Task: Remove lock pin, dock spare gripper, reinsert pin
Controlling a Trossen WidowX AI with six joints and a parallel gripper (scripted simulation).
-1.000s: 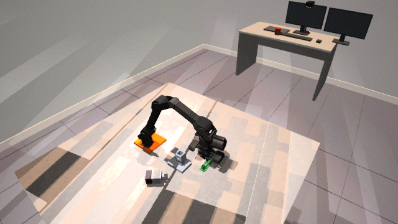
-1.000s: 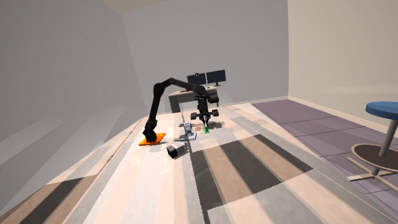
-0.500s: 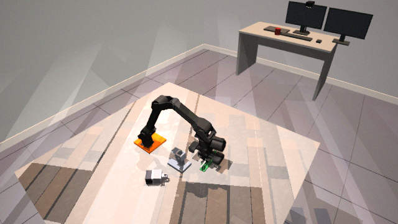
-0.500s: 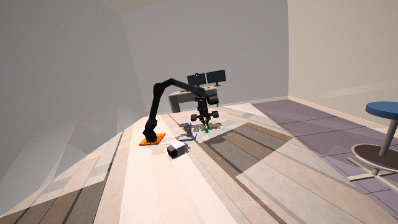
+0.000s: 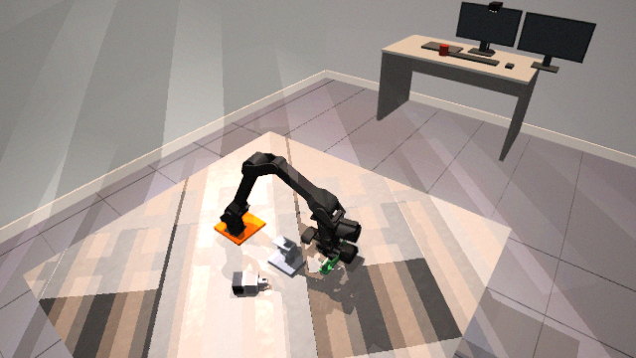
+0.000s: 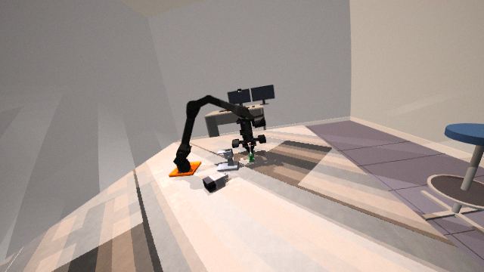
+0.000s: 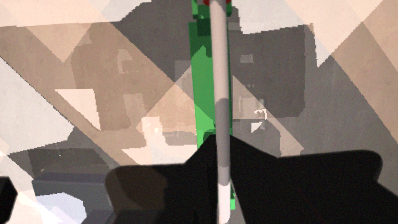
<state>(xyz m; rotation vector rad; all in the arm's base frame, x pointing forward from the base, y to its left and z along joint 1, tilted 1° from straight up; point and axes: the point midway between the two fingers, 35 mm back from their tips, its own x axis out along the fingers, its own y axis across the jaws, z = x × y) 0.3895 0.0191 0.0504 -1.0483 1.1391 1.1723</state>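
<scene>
Now: gripper tip 20 mm to the right of the green rack. Also, from my gripper tip: spare gripper 190 mm behind, 200 mm to the right; grey mount 130 mm behind, 60 mm to the right, 30 mm above.
</scene>
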